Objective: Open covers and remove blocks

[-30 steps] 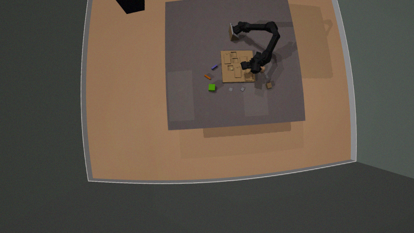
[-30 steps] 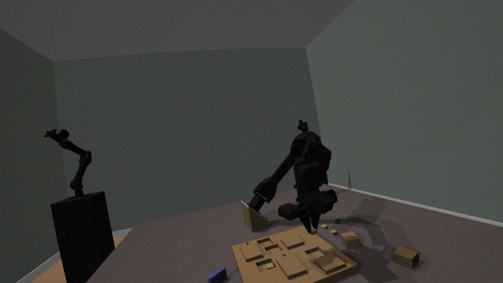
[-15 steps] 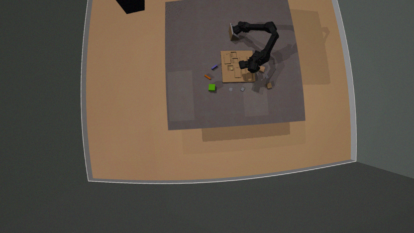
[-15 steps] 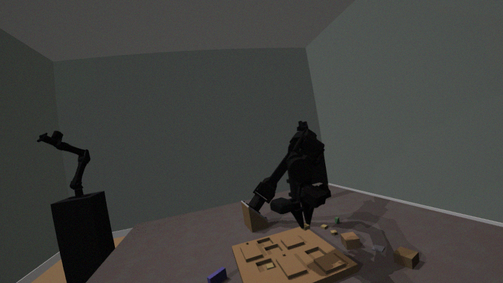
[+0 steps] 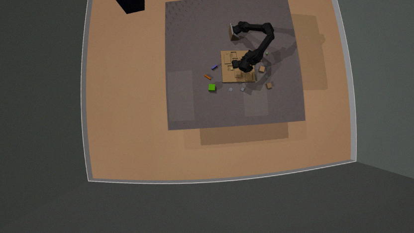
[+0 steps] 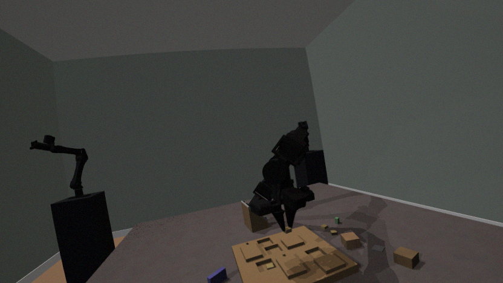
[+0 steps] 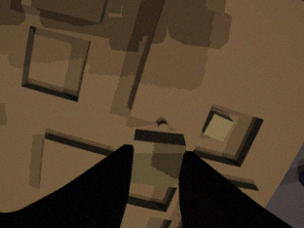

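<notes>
My gripper tip is 21 cm to the left of the purple piece, 10 cm above it and 5 cm past it. The rest, counted from my gripper tip: orange stick 28 cm to the right, 11 cm below, 3 cm ahead; then green cube 26 cm to the right, 14 cm ahead, 9 cm below; then tiny green piece 30 cm to the left, 15 cm behind, 11 cm below.
</notes>
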